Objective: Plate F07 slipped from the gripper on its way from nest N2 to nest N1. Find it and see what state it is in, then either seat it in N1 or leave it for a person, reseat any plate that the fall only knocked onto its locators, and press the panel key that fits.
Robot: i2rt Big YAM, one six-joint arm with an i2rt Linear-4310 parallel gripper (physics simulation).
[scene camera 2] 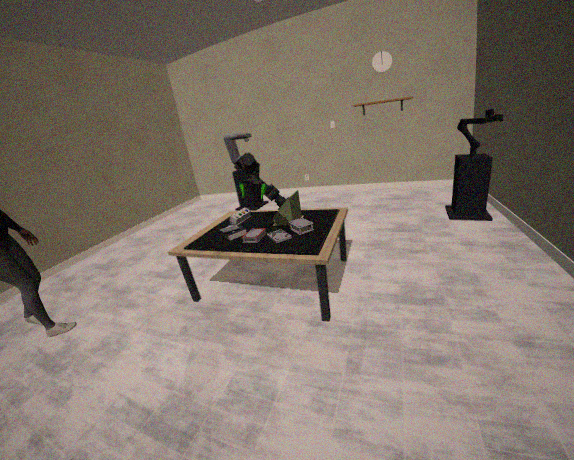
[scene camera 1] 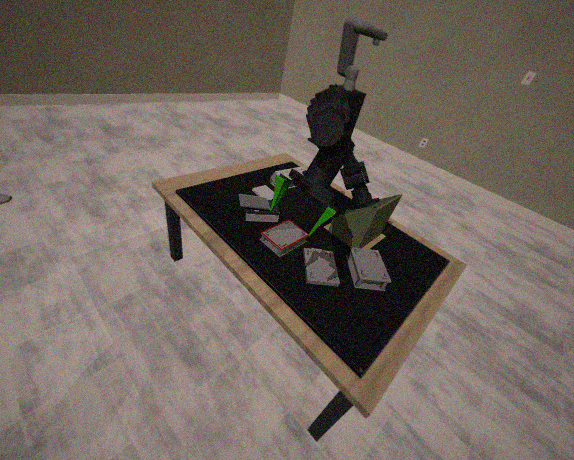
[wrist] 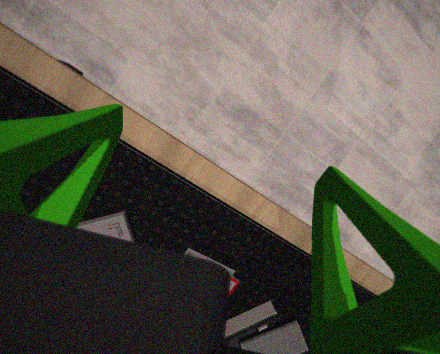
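Pixels of known places: gripper, fingertip midpoint: (scene camera 2: 252, 199) (scene camera 1: 289, 223) (wrist: 226, 147); arm's base, origin of the base link: (scene camera 2: 284, 204) (scene camera 1: 364, 205).
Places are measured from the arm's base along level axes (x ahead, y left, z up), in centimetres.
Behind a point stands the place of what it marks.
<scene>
My gripper (scene camera 1: 290, 222) {x 65.0, y 17.3, z 24.8 cm} (scene camera 2: 253, 198) {x 65.0, y 17.3, z 24.8 cm} (wrist: 226, 147) {x 65.0, y 17.3, z 24.8 cm} is open and empty, its green fingers wide apart above the table. A grey block with a red-outlined top (scene camera 1: 284, 235) {x 38.5, y -7.5, z -9.0 cm} (scene camera 2: 254, 235) {x 40.9, y -5.5, z -9.3 cm} lies near the middle. A flat grey plate (scene camera 1: 321, 268) {x 35.5, y 12.1, z -10.9 cm} (scene camera 2: 279, 236) {x 37.0, y 12.5, z -10.9 cm} with a darker irregular patch is beside it, and a thicker grey stack (scene camera 1: 369, 269) {x 22.3, y 23.4, z -7.3 cm} (scene camera 2: 301, 226) {x 26.9, y 25.4, z -7.2 cm} stands to its right. On the left, a grey slab (scene camera 1: 254, 201) {x 39.7, y -28.3, z -5.5 cm} (wrist: 277, 340) {x 41.1, y -27.9, z -5.8 cm} lies beside a grey bar (scene camera 1: 262, 216) {x 38.9, y -22.3, z -9.6 cm} (wrist: 251, 319) {x 40.0, y -22.9, z -9.9 cm}. A panel with keys (scene camera 2: 241, 216) {x 7.8, y -40.7, z -8.0 cm} is partly hidden in scene view 1. I cannot read labels or tell which is F07.
A green wedge-shaped body (scene camera 1: 365, 220) {x 11.8, y 8.9, z 1.9 cm} (scene camera 2: 289, 210) {x 11.7, y 10.0, z -0.9 cm} stands on the right, near the arm's base. The black mat (scene camera 1: 400, 300) {x 17.8, y 37.3, z -12.9 cm} has a wooden border (scene camera 1: 260, 295) {x 60.4, y 8.6, z -14.2 cm} (wrist: 200, 172) {x 58.3, y 6.5, z -14.2 cm}. A person (scene camera 2: 22, 265) is at far left. Another arm stands on a black pedestal (scene camera 2: 471, 185).
</scene>
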